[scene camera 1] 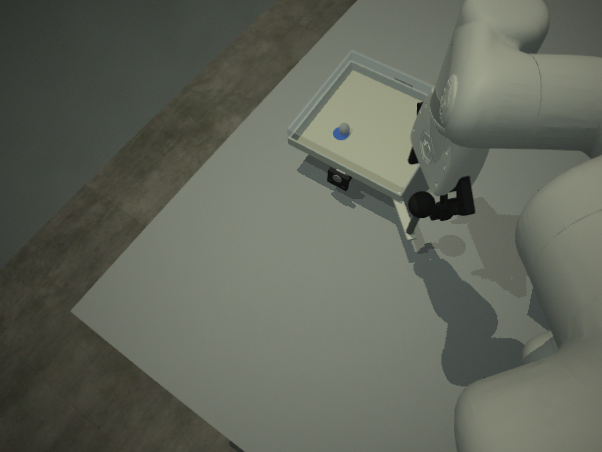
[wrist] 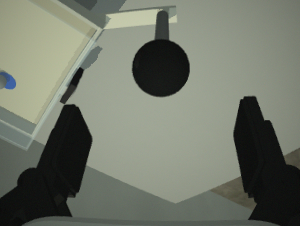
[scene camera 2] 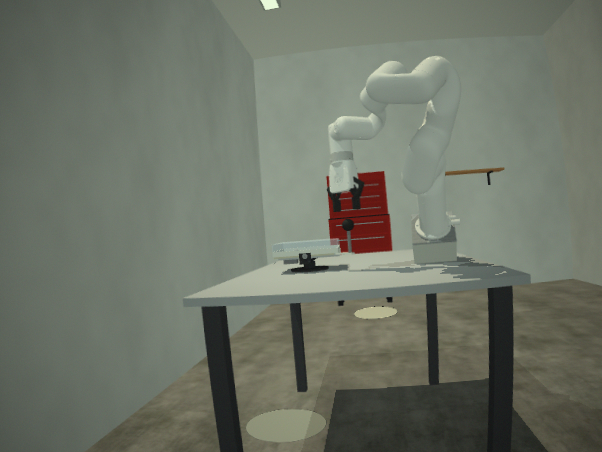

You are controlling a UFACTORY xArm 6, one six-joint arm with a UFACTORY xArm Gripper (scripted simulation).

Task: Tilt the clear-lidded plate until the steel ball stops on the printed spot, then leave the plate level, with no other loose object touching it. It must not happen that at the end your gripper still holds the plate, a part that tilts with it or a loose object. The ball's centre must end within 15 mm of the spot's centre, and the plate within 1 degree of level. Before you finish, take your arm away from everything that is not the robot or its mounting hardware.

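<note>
My gripper point(scene camera 1: 429, 188) is visible, as it is in the wrist view point(wrist: 158, 118) and in scene camera 2 point(scene camera 2: 346, 210). A black pivot stand point(wrist: 69, 92) is visible too.
</note>
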